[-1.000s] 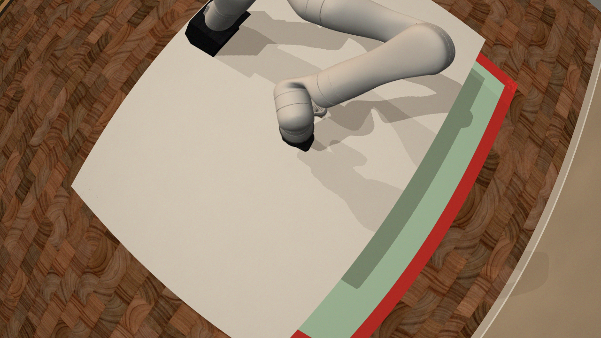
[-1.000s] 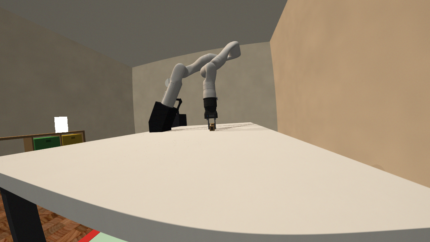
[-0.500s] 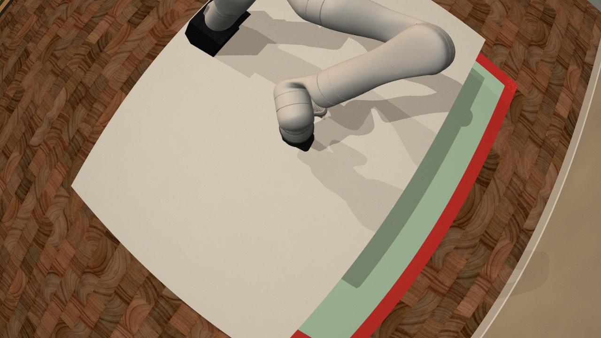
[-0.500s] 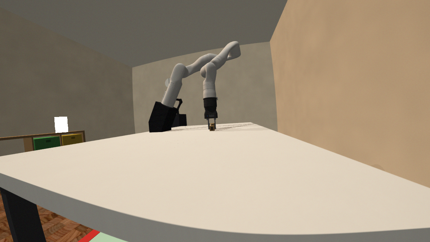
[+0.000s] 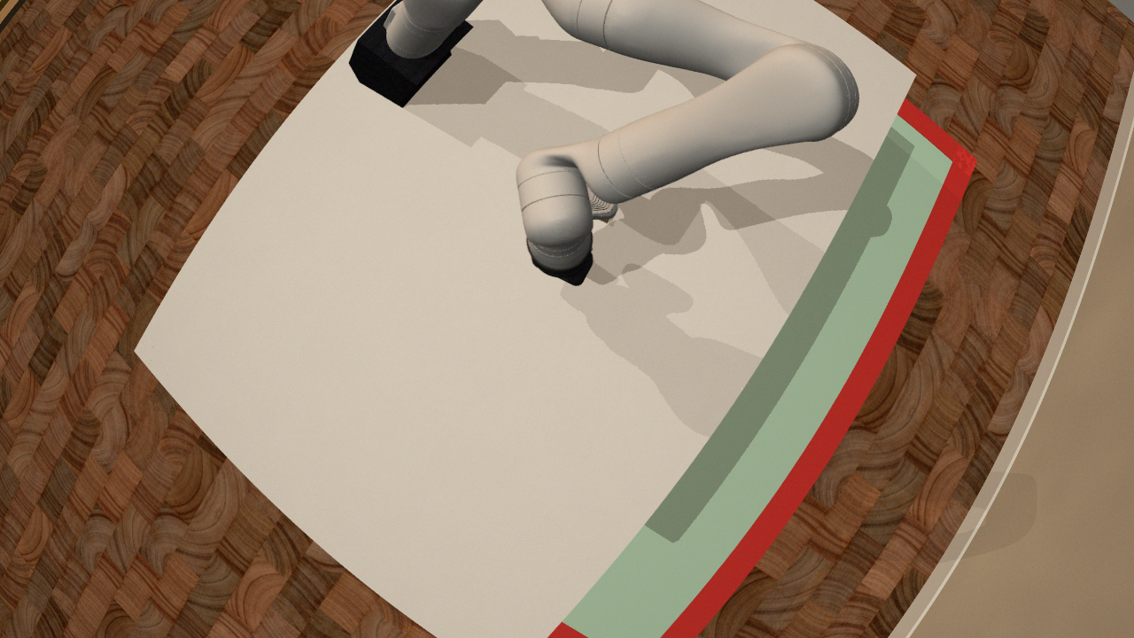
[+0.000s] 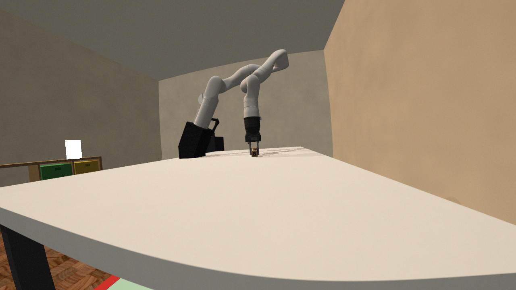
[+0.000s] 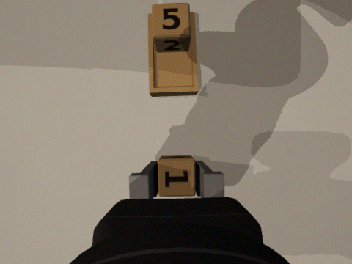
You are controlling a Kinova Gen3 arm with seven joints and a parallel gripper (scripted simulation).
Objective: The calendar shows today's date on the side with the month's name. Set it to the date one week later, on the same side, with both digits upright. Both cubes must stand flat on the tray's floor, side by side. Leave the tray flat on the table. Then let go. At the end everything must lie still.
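The wooden tray lies 100 mm to the left of my hand, 40 mm behind it and 20 mm below it.
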